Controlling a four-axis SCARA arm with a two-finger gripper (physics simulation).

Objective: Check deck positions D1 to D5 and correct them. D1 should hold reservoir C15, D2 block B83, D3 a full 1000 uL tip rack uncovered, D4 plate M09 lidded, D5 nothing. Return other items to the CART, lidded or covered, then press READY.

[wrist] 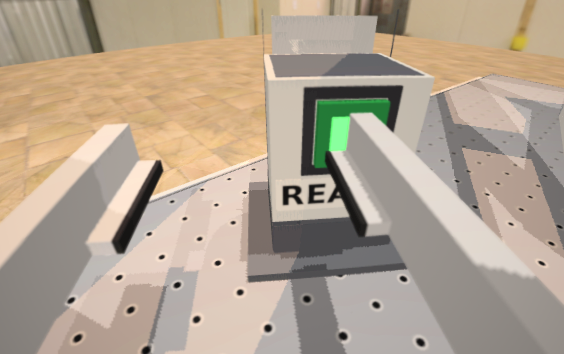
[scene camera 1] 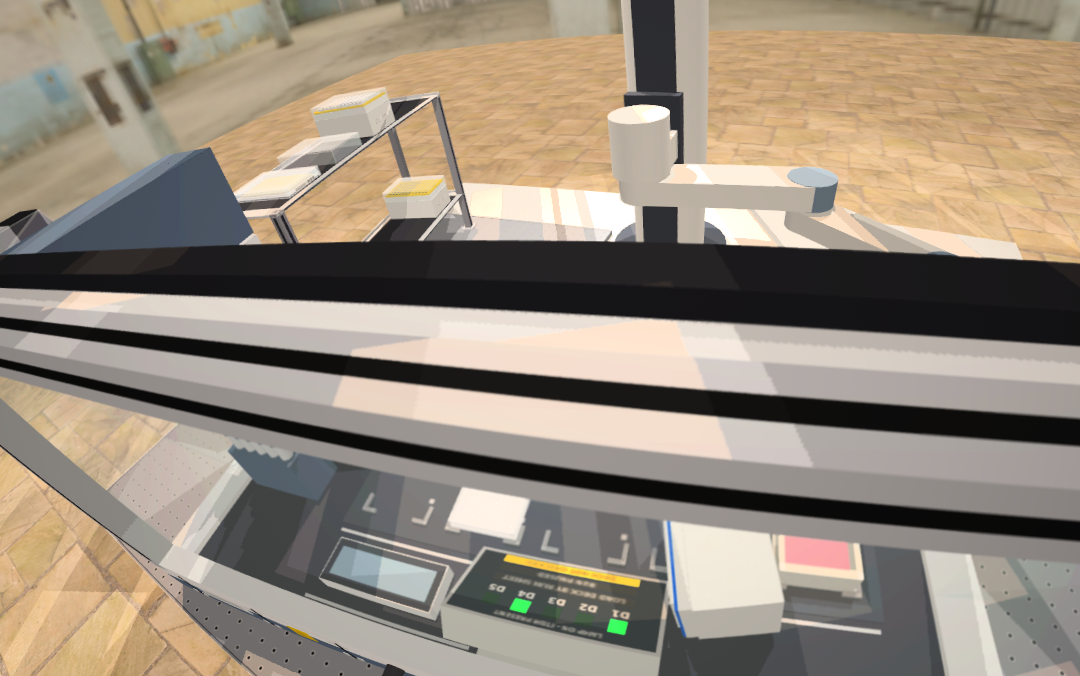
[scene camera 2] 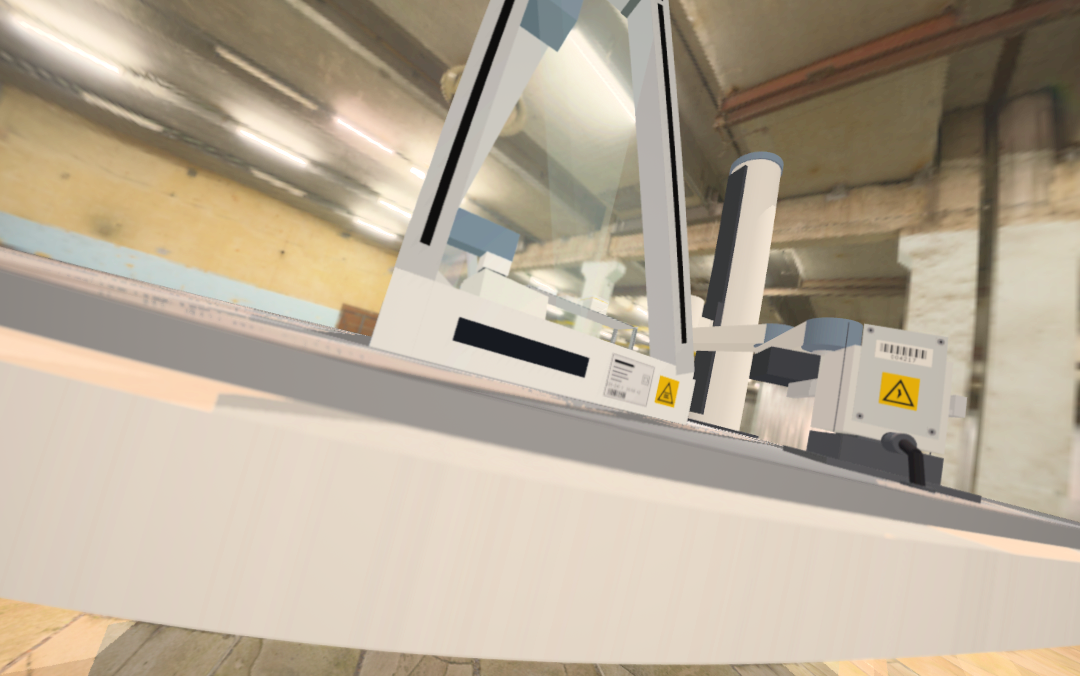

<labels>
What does my gripper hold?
Nothing.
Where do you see an READY box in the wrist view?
At 306, 116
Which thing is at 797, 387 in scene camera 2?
My gripper.
</labels>
